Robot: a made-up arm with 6 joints.
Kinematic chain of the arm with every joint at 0, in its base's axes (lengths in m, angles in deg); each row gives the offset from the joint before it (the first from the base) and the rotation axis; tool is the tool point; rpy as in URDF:
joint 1: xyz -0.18 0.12 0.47 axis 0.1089 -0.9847 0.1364
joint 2: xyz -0.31 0 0.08 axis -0.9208 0.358 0.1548
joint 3: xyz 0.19 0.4 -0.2 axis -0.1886 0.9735 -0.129
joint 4: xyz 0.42 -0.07 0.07 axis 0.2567 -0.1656 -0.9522
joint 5: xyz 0 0.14 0.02 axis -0.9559 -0.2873 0.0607
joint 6: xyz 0.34 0 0.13 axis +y
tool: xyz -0.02 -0.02 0 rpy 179.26 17.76 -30.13
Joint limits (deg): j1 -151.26..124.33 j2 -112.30..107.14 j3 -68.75..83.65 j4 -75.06..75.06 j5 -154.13..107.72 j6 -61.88..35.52
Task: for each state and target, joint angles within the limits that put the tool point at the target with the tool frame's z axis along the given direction. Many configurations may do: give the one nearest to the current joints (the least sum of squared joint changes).
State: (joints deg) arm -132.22 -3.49 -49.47 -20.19 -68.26 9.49
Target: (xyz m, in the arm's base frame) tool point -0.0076 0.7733 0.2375 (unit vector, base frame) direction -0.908 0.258 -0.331
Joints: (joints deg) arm -92.53 33.88 -67.83 -24.46 -33.55 -23.28
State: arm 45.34 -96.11 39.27 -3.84 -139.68 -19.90
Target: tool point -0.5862 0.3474 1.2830 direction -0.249 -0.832 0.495
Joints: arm 59.45 -102.53 49.09 6.55 -142.84 -19.70
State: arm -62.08 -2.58 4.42 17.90 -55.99 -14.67
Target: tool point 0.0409 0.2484 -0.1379 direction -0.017 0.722 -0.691
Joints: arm -64.49 6.83 -4.98 28.15 -63.30 -29.66
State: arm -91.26 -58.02 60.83 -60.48 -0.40 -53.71
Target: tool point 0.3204 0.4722 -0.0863 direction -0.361 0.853 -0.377
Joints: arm -101.31 -50.66 12.58 -75.06 -1.92 -61.71
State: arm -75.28 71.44 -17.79 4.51 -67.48 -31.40
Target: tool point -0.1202 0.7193 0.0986 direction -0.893 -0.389 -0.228
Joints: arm -49.48 48.80 -45.82 -18.89 -27.71 10.31
